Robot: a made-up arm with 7 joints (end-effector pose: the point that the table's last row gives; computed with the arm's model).
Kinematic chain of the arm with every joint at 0, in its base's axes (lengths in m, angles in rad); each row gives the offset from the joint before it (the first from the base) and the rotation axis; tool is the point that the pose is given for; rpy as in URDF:
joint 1: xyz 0 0 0.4 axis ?
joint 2: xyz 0 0 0 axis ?
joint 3: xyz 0 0 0.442 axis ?
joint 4: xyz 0.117 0 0 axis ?
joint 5: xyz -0.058 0 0.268 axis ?
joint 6: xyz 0 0 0 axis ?
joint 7: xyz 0.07 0 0 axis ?
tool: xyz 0 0 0 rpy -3.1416 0 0
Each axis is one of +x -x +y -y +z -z.
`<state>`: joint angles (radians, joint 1 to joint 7).
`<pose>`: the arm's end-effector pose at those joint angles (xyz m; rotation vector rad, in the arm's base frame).
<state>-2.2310 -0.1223 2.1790 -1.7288 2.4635 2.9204 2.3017</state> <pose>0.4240 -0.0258 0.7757 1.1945 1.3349 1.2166</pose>
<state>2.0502 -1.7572 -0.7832 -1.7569 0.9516 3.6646 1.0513</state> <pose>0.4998 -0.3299 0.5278 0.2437 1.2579 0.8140</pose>
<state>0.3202 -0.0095 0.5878 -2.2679 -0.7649 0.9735 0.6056</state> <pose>0.2566 0.2866 0.6587 1.6566 0.2884 -0.3340</pose>
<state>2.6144 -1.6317 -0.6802 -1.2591 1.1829 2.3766 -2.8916</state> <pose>0.6860 -0.0702 0.6396 -0.0087 0.0456 -2.3403</pose>
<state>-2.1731 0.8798 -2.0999 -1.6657 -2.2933 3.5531 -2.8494</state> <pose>-0.4139 -0.0146 0.7841 -1.0516 -1.2996 -0.4926</pose>
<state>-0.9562 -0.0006 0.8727 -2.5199 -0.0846 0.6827 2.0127</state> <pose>0.3005 -0.0297 0.5906 0.6828 -1.1802 -0.9385</pose>
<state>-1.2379 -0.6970 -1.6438 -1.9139 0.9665 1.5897 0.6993</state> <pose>-0.5179 0.1093 0.6721 0.4469 1.5421 -1.3508</pose>
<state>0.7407 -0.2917 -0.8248 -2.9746 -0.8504 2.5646 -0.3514</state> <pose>0.2263 -0.0145 0.6102 2.5683 1.5098 -0.2183</pose>
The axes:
joint 1: +z
joint 2: +y
joint 3: +z
joint 4: -y
joint 5: +z
joint 6: -y
joint 7: -z

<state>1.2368 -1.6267 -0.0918 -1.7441 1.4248 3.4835 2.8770</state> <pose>-0.0659 -0.4915 0.7354 0.5449 0.1084 2.3386</pose>
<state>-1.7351 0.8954 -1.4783 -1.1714 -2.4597 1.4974 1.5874</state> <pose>-0.4812 -0.4406 0.7676 -0.0510 0.3624 -1.3458</pose>
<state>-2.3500 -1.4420 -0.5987 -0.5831 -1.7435 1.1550 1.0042</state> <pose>0.3927 0.6287 0.6839 -2.5809 -0.6581 0.5924</pose>
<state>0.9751 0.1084 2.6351 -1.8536 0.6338 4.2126 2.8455</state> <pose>-0.2823 -0.0923 0.8943 1.2168 -0.5443 -2.5448</pose>
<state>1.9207 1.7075 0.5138 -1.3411 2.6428 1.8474 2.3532</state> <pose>-0.3648 0.4003 -0.0551 -0.3094 -1.5723 -0.9057</pose>
